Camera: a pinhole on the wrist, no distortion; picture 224 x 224 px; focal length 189.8 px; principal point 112.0 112.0 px. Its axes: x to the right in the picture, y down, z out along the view. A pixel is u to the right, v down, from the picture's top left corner.
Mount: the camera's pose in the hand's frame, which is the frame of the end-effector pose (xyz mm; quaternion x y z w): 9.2 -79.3 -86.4 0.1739 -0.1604 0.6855 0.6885
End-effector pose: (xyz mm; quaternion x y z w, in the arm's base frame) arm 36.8 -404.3 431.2 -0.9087 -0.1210 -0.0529 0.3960
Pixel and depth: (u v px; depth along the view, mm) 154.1 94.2 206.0
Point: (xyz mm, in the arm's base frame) 33.3 -225.1 452.0
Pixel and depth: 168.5 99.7 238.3
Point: 32.3 -201.1 418.5
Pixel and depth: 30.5 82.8 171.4
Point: 14.9 -227.7 575.0
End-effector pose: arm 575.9 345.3 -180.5 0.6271 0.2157 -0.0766 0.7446
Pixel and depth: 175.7 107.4 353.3
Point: 609.3 49.4 -279.7
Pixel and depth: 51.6 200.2 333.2
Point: 361.2 99.0 -396.3
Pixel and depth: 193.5 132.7 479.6
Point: 599.5 -104.1 -219.5
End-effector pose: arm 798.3 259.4 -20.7 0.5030 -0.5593 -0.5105 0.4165
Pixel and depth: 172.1 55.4 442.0
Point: 437.7 171.5 -232.7
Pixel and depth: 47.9 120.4 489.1
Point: 594.1 318.4 -502.6
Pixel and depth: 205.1 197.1 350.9
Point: 529.9 447.3 -141.3
